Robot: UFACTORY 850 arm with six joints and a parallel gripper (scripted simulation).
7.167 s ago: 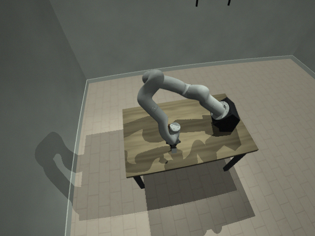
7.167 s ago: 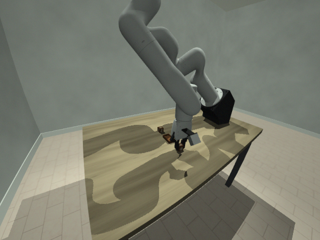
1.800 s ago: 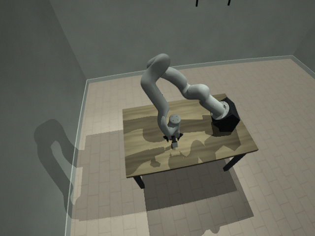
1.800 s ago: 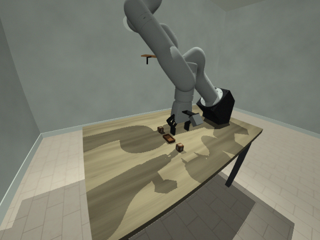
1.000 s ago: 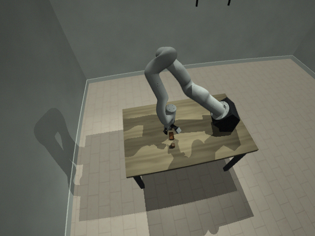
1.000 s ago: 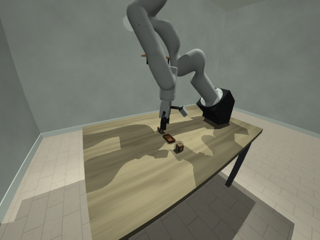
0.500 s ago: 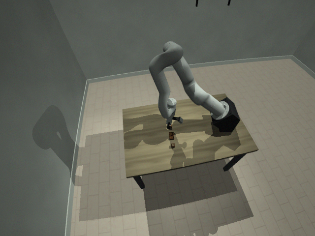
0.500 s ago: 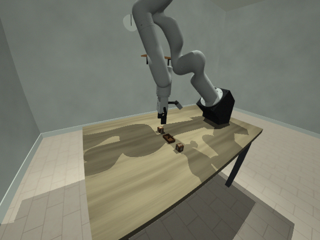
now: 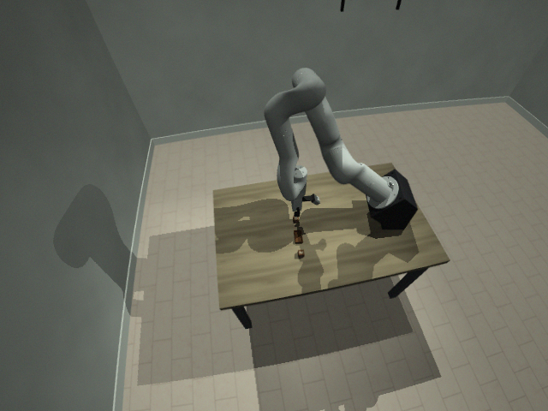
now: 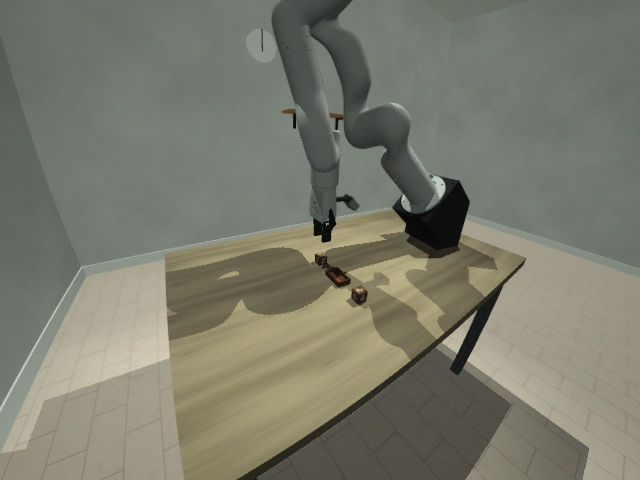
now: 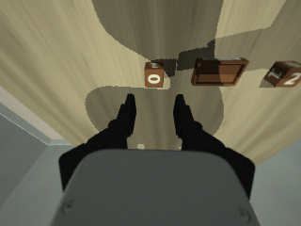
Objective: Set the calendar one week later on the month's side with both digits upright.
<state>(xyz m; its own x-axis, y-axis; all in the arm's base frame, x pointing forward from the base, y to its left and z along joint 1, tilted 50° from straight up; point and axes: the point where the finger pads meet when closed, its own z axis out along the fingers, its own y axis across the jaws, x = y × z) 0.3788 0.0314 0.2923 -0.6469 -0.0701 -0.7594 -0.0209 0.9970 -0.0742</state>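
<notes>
Right now my hand is 100 mm above the brown digit cube. The rest, counted from my hand: brown tray: 110 mm to the left, 100 mm below, 10 mm behind.
</notes>
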